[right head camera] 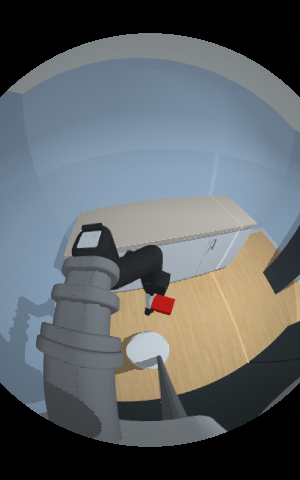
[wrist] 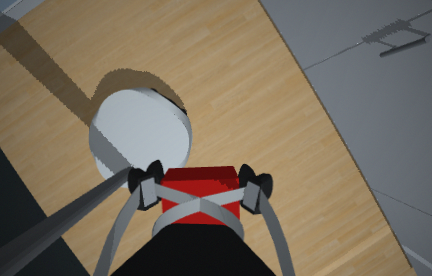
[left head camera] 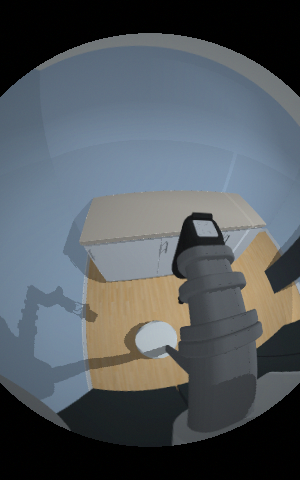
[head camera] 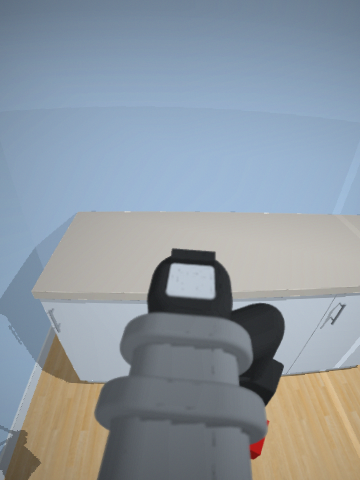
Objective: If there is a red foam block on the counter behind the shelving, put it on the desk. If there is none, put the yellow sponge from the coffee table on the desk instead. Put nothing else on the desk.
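Pixels of known places: gripper, fingertip midpoint: [right head camera: 152, 302] [wrist: 201, 178]; robot's base at its link origin: [right head camera: 148, 349] [wrist: 147, 136] [left head camera: 155, 338].
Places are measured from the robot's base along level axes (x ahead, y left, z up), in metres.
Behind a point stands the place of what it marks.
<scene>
A red foam block [head camera: 258, 446] @[x 0.211, y -0.140, z 1.029 m] [right head camera: 163, 304] @[x 0.235, y -0.119, z 1.029 m] [wrist: 200, 187] @[x 0.259, y -0.077, z 1.031 m] is between the two fingertips of my gripper [right head camera: 151, 303] @[x 0.258, y -0.079, z 0.988 m] [wrist: 201, 178] @[x 0.258, y -0.079, z 0.988 m], which is shut on it. The gripper points down and holds the block above the wood floor, in front of the counter [head camera: 125, 245] @[x 0.945, y 0.296, z 0.882 m] [left head camera: 135, 215] @[x 0.890, y 0.171, z 0.882 m] [right head camera: 165, 215] @[x 1.011, y -0.245, z 0.882 m]. The arm and wrist hide most of the block in the head view, and the gripper is hidden in the left head view. The arm also covers part of the counter. The desk, the coffee table and the yellow sponge do not show in these views.
A white round disc [left head camera: 156, 339] @[x 0.002, y -0.002, z 0.187 m] [right head camera: 147, 349] @[x 0.008, y -0.002, z 0.187 m] [wrist: 142, 135] @[x 0.028, y 0.008, z 0.187 m] is low, over the floor, with a dark bar [right head camera: 169, 390] [wrist: 75, 215] reaching to it. A dark panel [left head camera: 287, 265] @[x 0.487, y -1.981, z 0.463 m] [right head camera: 285, 270] @[x 0.419, y -1.989, z 0.385 m] stands at the right. Blue walls [head camera: 180, 165] @[x 1.307, y 0.091, z 1.138 m] rise behind and left of the counter.
</scene>
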